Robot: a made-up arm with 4 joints.
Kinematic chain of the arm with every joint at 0, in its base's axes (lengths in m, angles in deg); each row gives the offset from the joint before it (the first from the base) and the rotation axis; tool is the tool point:
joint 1: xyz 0 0 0.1 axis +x
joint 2: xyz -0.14 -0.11 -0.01 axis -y
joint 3: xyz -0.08 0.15 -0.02 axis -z
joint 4: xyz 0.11 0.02 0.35 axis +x
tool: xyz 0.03 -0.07 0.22
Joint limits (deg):
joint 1: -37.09..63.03
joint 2: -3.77..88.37
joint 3: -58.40..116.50
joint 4: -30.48..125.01
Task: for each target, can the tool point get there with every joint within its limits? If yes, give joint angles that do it. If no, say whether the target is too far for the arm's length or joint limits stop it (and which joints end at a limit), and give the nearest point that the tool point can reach.
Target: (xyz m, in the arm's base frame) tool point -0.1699 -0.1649 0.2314
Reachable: yes | joints 28.55 35.16 -13.46 111.52
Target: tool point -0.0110 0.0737 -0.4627
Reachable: no: joint limits stop it (at a limit: joint 2, joint 3) | nearest point -0.3000 0.0343 -0.1618 | short by 0.419 m
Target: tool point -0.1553 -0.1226 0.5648
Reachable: yes | joints 11.18 16.02 -29.48 33.45
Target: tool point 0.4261 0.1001 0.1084
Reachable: no: joint limits stop it (at a limit: joint 1, joint 2) | nearest point 0.0349 0.1769 0.2462 | short by 0.422 m
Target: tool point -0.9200 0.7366 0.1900
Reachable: no: too far | nearest point -0.6036 0.3393 0.2229 | short by 0.509 m
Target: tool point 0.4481 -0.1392 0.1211
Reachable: no: joint limits stop it (at a limit: joint 1, joint 2) | nearest point 0.0424 -0.2191 0.2211 | short by 0.425 m
